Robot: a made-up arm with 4 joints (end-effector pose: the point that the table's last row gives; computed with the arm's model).
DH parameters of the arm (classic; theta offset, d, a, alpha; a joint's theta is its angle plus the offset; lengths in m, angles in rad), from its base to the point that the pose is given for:
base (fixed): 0 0.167 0 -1.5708
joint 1: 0 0.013 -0.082 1.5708
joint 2: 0 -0.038 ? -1.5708
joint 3: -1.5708 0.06 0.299 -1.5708
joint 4: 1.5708 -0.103 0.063 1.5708
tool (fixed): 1.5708 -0.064 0 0
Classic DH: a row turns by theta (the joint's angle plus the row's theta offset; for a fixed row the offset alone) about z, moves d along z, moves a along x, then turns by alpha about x.
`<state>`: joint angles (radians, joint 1 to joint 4).
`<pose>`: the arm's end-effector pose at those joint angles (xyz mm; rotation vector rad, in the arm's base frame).
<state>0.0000 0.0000 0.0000 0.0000</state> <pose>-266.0 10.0 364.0 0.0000 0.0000 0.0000</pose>
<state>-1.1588 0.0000 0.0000 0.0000</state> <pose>-287.0 10.0 2.1 0.0000 -1.1588 0.0000</pose>
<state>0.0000 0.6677 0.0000 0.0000</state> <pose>-224.6 -103.3 364.0 0.0000 0.0000 0.6677</pose>
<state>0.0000 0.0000 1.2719 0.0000</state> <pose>31.2 10.0 296.6 0.0000 1.2719 0.0000</pose>
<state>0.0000 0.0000 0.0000 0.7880</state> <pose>-266.0 73.9 338.2 0.7880 0.0000 0.0000</pose>
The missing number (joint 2, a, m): -0.081
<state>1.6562 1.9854 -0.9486 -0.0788</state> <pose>13.0 -291.5 105.1 1.8669 0.4281 0.5443</pose>
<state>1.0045 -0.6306 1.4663 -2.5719</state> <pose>196.3 -96.3 53.6 -0.8028 1.5519 2.2240</pose>
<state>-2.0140 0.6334 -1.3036 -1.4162</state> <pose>226.7 -262.1 -206.6 0.0810 2.6351 1.1418</pose>
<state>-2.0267 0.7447 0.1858 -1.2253</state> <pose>-211.5 -84.2 -110.1 -1.5875 -1.8829 -0.7877</pose>
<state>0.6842 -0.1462 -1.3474 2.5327</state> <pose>-405.6 219.6 409.3 2.2910 -0.3486 0.7755</pose>
